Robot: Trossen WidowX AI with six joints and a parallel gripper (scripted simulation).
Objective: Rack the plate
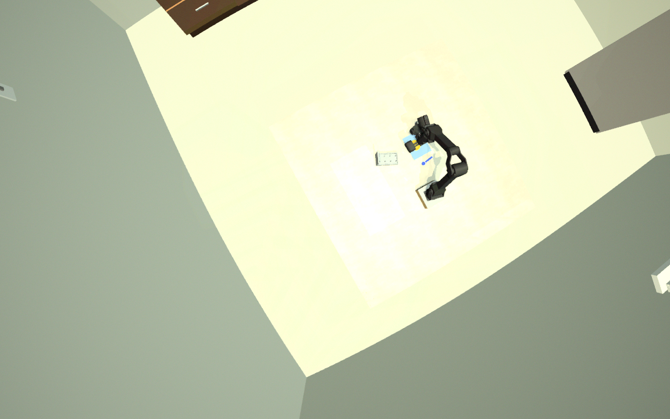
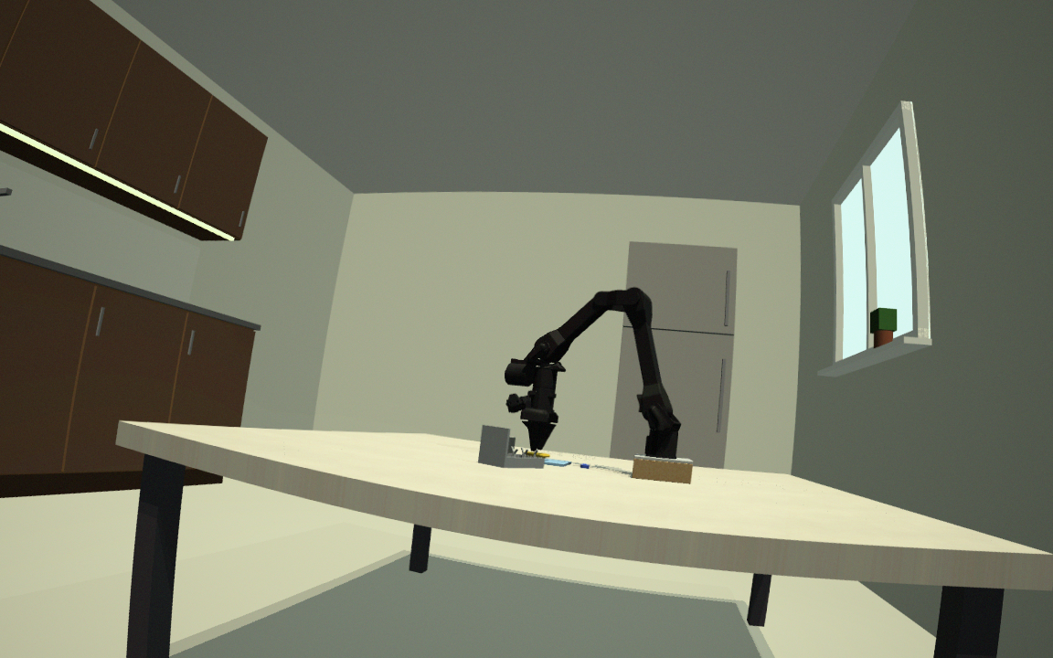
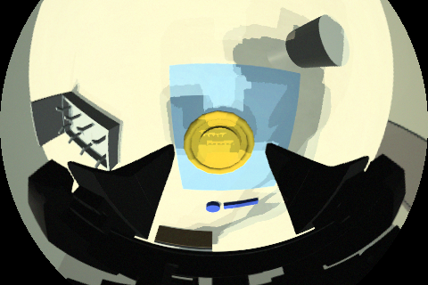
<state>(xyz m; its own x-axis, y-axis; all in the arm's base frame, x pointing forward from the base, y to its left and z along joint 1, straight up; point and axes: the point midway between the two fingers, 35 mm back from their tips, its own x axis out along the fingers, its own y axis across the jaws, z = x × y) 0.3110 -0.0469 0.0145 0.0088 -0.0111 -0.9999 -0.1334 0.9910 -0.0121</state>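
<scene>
Right now my gripper tip is 10 mm above the yellow plate. The rest, counted from my gripper tip: white cup (110 mm ahead, 80 mm to the right); then grey dish rack (200 mm to the left, 10 mm behind); then light blue mat (20 mm to the right, 20 mm below).
</scene>
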